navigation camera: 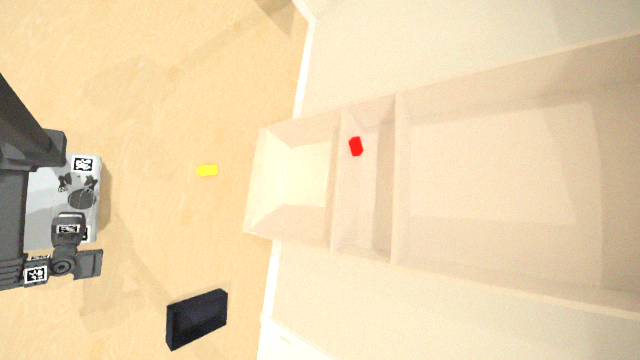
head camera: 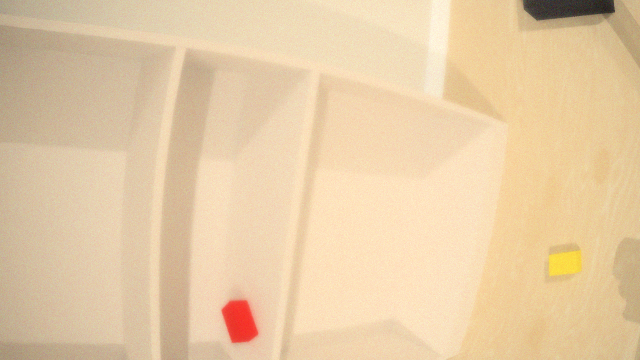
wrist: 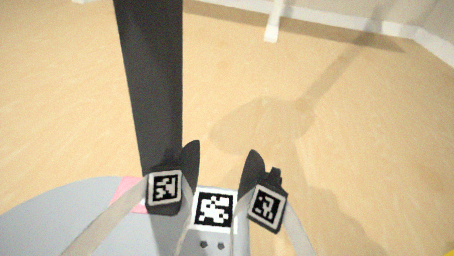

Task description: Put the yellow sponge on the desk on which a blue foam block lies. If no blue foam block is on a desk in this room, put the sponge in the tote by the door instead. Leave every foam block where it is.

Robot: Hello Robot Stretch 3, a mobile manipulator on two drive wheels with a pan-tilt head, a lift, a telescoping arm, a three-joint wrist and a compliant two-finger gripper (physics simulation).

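Note:
The yellow sponge lies on the floor in front of the shelf unit; a yellow corner also shows at the lower right edge of the wrist view. My gripper is open and empty, held over the robot's base, apart from the sponge. A black tote stands on the floor near the wall, close to a white door. A red foam block lies in the shelf unit's narrow middle compartment. No desk top and no blue foam block show in these views.
The beige shelf unit stands against the wall beyond the sponge. In the wrist view, a white leg stands near the wall, and the robot's dark mast rises at the left.

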